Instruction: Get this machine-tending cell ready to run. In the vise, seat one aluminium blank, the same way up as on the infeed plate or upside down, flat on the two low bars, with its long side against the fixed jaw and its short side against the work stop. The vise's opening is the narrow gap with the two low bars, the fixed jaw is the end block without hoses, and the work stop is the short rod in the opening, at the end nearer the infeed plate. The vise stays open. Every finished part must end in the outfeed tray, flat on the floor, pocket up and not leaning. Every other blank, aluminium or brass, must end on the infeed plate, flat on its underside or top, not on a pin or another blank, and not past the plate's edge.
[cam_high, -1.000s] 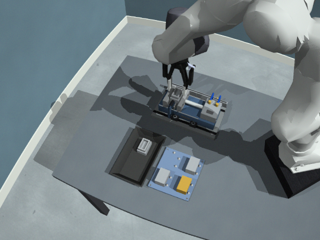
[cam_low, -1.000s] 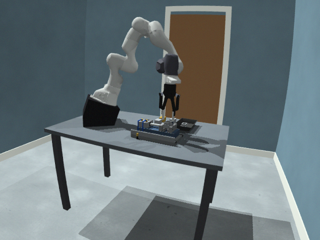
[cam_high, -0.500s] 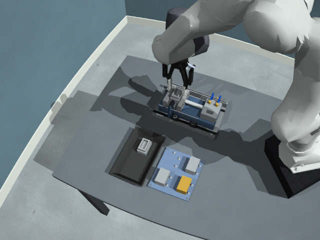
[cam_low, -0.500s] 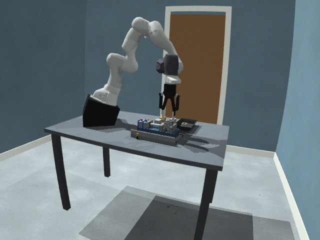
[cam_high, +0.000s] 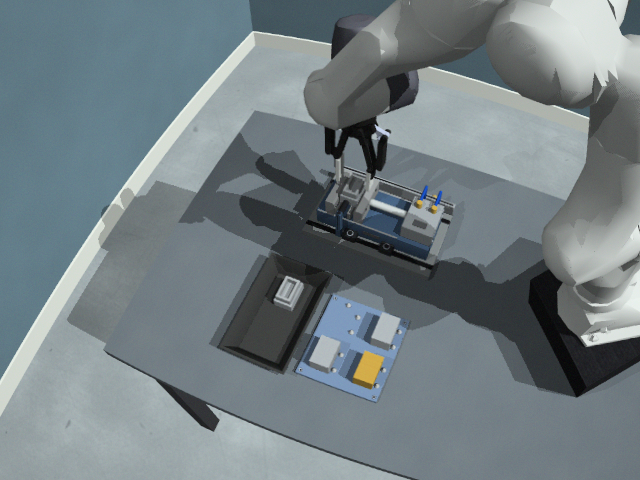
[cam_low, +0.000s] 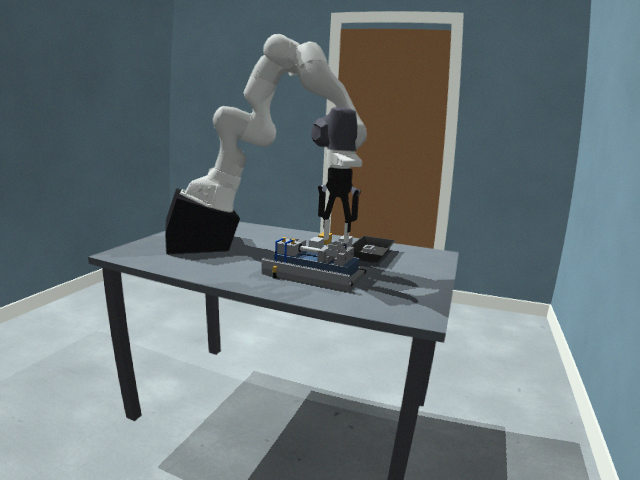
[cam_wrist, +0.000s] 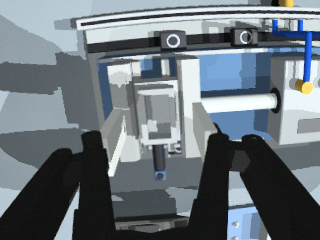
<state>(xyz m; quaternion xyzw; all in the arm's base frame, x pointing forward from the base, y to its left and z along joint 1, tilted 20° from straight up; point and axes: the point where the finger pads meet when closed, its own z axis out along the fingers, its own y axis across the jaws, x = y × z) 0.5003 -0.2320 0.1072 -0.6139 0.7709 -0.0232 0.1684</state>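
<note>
Now: the moving jaw 7 cm below my hand, 3 cm behind it and 1 cm to the left of it. From my hand the other things lie so: vise (11 cm below, 6 cm behind, 2 cm to the left); then fixed jaw (7 cm below, 3 cm ahead); then vise hose block (16 cm behind, 7 cm below, 4 cm to the left).
</note>
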